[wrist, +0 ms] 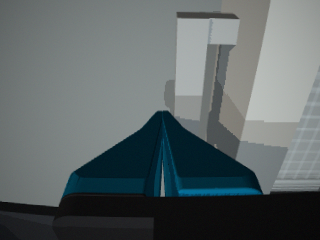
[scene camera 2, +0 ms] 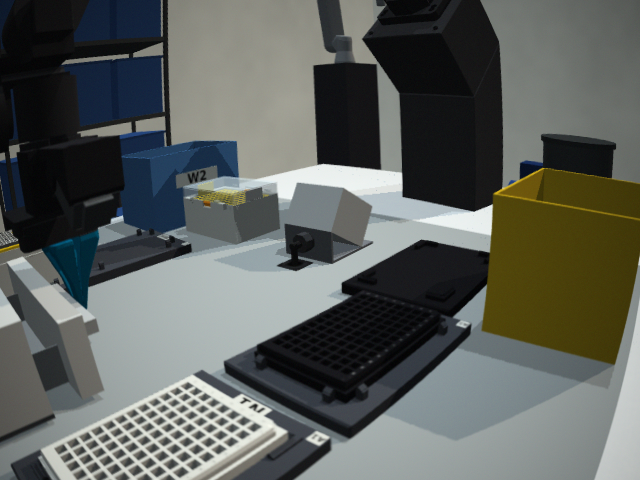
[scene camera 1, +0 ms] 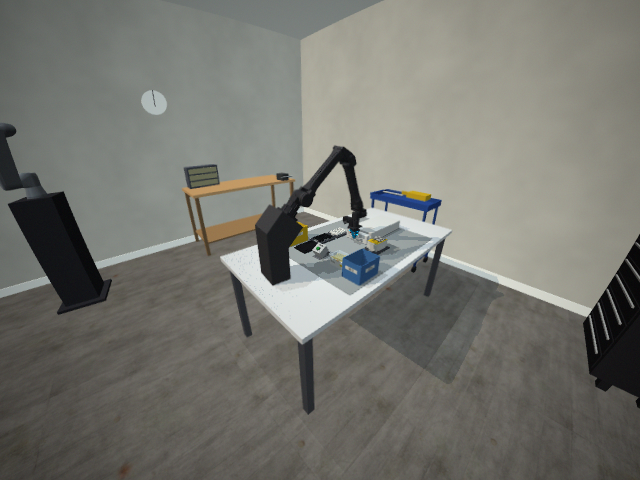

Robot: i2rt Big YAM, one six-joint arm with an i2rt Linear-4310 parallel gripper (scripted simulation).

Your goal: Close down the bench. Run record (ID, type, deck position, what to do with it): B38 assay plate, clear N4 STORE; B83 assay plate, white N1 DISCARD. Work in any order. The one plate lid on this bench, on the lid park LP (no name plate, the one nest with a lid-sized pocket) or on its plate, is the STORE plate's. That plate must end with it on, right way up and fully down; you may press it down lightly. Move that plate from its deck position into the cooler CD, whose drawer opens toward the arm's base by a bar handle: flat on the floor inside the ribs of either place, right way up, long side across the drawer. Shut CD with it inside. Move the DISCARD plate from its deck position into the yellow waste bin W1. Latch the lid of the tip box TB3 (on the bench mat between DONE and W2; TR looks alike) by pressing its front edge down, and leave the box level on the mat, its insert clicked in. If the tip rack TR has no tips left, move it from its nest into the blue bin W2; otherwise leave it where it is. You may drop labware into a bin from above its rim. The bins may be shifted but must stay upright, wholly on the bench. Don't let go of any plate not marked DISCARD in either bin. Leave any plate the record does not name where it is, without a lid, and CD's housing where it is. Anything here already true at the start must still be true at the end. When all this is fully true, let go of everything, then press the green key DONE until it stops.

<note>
I see my gripper [scene camera 2: 82, 309], a blue bin W2 [scene camera 2: 152, 197], a yellow bin W1 [scene camera 2: 556, 278] and a white plate [scene camera 2: 188, 423].
The blue bin W2 is seen too in scene camera 1 [scene camera 1: 358, 267]. My gripper also shows in the wrist view [wrist: 162, 120]. The wrist view does not show the blue bin W2: it is out of frame. The wrist view does not show the yellow bin W1: it is out of frame.
</note>
